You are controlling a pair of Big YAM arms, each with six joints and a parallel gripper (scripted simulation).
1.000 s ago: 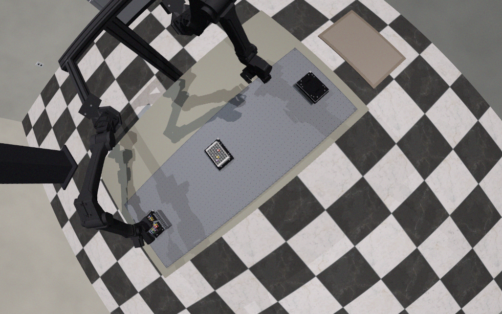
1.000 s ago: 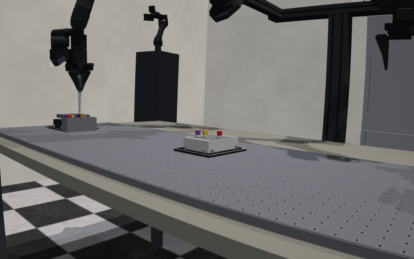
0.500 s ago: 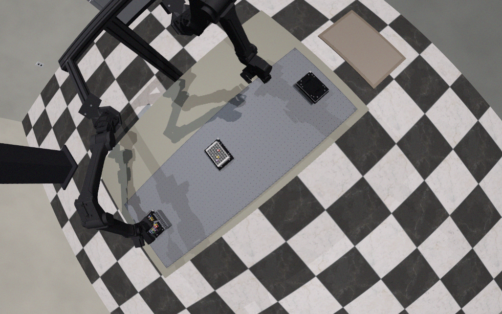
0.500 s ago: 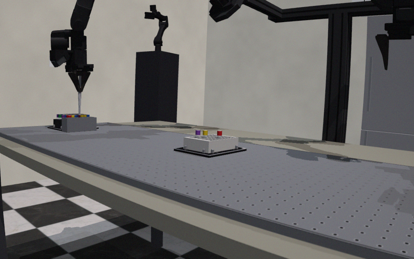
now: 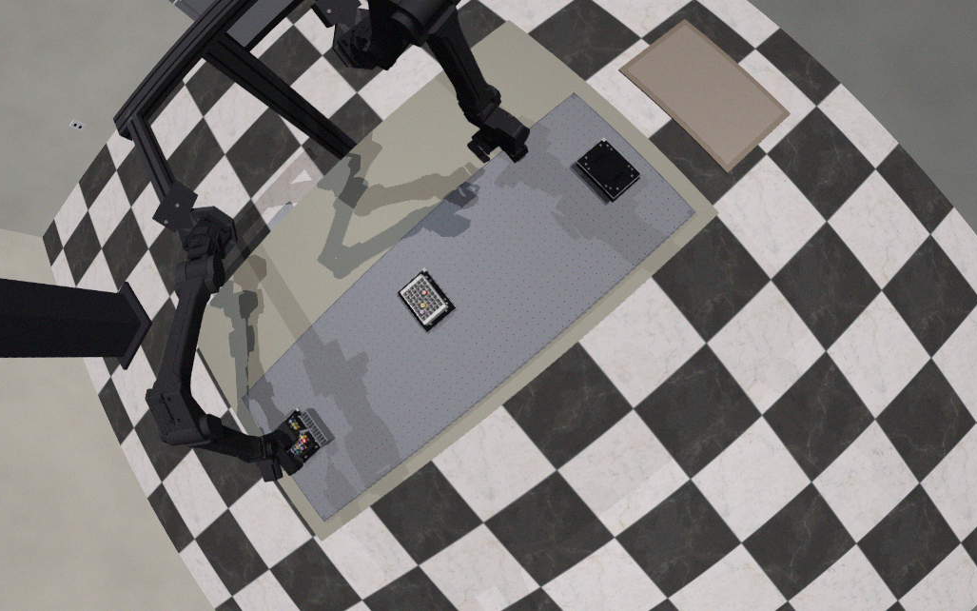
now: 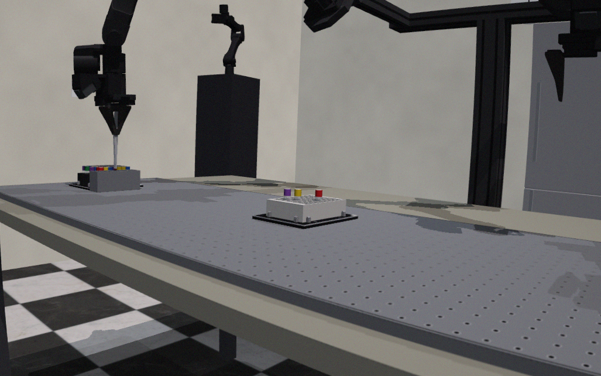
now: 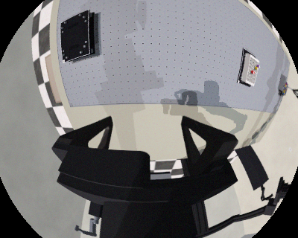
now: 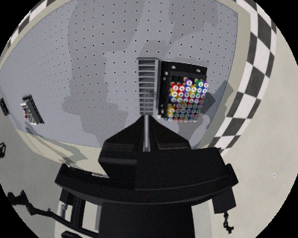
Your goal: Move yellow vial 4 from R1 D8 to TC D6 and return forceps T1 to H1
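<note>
Right now the grey holder H1 is 130 mm below my right hand. The rest, counted from my right hand: white tube carrier TC (10 mm ahead, 570 mm to the left, 130 mm below).
</note>
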